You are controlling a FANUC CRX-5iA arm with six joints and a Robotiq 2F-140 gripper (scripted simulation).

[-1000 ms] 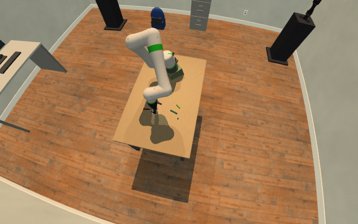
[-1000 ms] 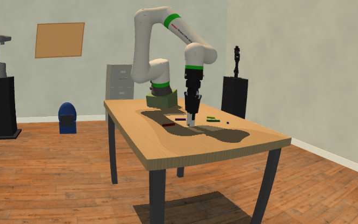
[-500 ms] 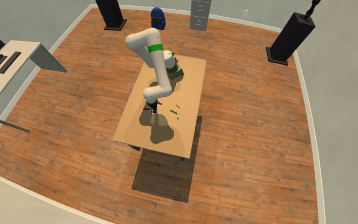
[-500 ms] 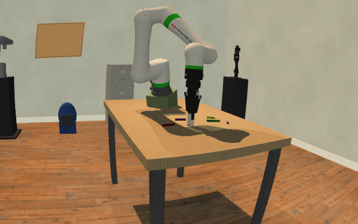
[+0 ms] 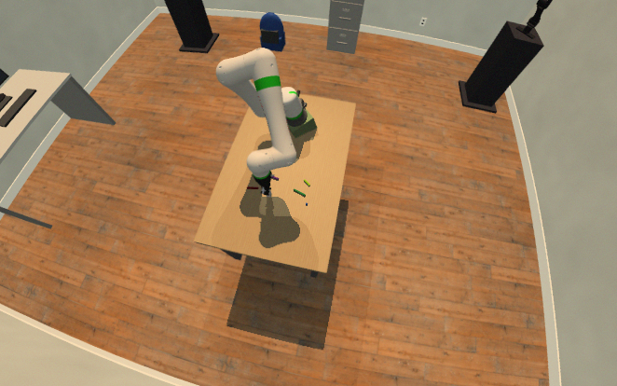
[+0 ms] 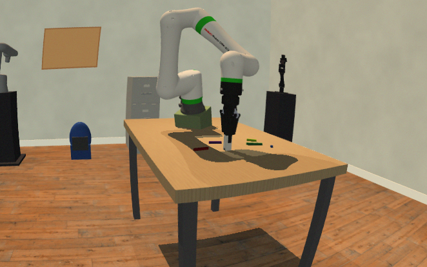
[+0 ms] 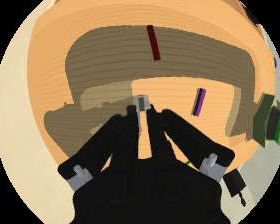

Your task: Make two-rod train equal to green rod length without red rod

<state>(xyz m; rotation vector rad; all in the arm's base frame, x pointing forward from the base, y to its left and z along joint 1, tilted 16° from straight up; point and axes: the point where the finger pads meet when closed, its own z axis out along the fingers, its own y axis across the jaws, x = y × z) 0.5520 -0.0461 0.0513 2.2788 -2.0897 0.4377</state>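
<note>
Now: hand 30 mm above the grey rod. Round my hand: red rod 110 mm to the right, 30 mm below, 20 mm behind; purple rod 120 mm behind, 30 mm below; green rod 180 mm to the left, 50 mm behind, 30 mm below.
</note>
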